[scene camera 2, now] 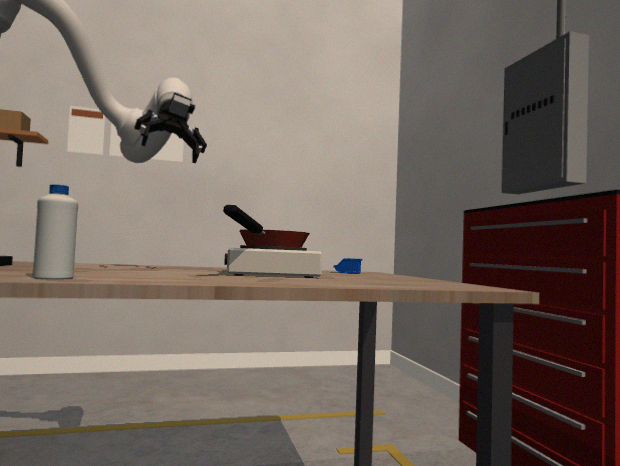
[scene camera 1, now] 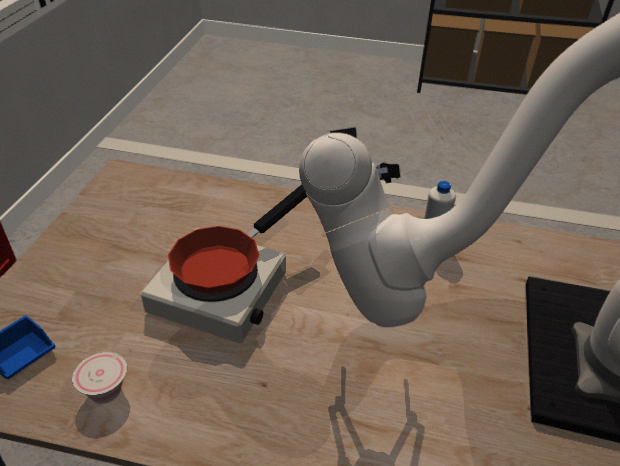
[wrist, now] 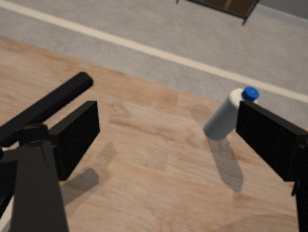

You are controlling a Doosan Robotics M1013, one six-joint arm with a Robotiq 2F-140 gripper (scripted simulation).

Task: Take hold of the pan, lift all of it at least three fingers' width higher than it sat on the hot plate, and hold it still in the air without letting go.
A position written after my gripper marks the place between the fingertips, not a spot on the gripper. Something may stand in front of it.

I see my gripper point(scene camera 2: 170, 149), a red pan point(scene camera 1: 216, 255) and a white cup point(scene camera 1: 100, 376).
My gripper also shows in the wrist view point(wrist: 167, 116). The wrist view misses the white cup: it is out of frame.
